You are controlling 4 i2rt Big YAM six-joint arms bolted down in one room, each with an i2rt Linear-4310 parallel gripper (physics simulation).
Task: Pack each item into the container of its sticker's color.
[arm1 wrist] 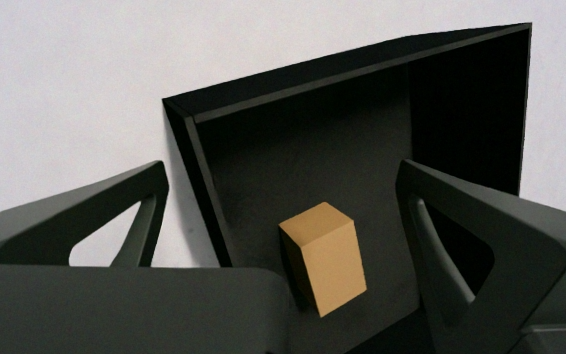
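A tan box-shaped item [334,267] rests inside a black open container [300,150], on its floor toward the lower middle of the arm1 wrist view. No sticker shows on the faces in view. The arm1 gripper [282,172] is open, its two fingers wide apart over the container. The left fingertip lies outside the container's left wall in the view, the right one over its inside. The item shows between and below the fingertips and neither finger touches it. The grippers of arm2, arm3 and arm4 do not show.
The container stands on a pale surface [80,90]. Its walls rise around the item, with the near left wall running close beside the left finger in the view. Part of the container's lower end is hidden behind the gripper body.
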